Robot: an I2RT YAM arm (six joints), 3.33 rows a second.
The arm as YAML. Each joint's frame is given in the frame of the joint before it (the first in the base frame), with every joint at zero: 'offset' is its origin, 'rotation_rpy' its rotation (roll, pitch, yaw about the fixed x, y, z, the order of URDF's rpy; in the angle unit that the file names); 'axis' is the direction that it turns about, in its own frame. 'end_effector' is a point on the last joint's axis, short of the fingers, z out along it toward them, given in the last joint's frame.
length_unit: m
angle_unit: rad
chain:
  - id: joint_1
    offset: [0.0, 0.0, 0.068]
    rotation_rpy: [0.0, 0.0, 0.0]
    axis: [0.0, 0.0, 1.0]
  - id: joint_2
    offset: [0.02, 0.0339, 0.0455]
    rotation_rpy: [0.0, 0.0, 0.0]
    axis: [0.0, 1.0, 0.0]
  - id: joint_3
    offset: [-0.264, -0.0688, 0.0]
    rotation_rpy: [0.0, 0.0, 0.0]
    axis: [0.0, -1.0, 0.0]
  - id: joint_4
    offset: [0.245, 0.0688, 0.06]
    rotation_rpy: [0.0, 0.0, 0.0]
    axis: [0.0, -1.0, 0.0]
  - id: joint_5
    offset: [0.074, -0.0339, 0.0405]
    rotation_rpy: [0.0, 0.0, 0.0]
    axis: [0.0, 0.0, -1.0]
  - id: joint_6
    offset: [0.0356, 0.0, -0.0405]
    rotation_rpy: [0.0, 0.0, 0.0]
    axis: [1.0, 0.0, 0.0]
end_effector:
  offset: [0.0, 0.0, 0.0]
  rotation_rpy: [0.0, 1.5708, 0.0]
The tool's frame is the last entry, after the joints.
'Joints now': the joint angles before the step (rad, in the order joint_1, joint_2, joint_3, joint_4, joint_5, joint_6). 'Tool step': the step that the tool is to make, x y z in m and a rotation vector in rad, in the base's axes. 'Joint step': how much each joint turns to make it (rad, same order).
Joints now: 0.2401, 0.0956, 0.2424, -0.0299, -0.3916, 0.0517
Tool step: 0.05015, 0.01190, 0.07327, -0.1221, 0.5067, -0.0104
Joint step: -0.0003, 0.5710, 0.5272, -0.4761, 0.0096, 0.0034
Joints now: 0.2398, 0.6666, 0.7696, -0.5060, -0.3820, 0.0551
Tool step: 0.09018, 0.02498, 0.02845, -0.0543, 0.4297, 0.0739
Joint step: 0.0000, 0.5463, 0.4665, -0.3521, -0.0881, -0.0030
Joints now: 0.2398, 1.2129, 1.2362, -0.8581, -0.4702, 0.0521
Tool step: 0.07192, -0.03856, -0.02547, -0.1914, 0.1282, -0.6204
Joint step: -0.1294, 0.2418, 0.1155, 0.0351, 0.4429, 0.2800
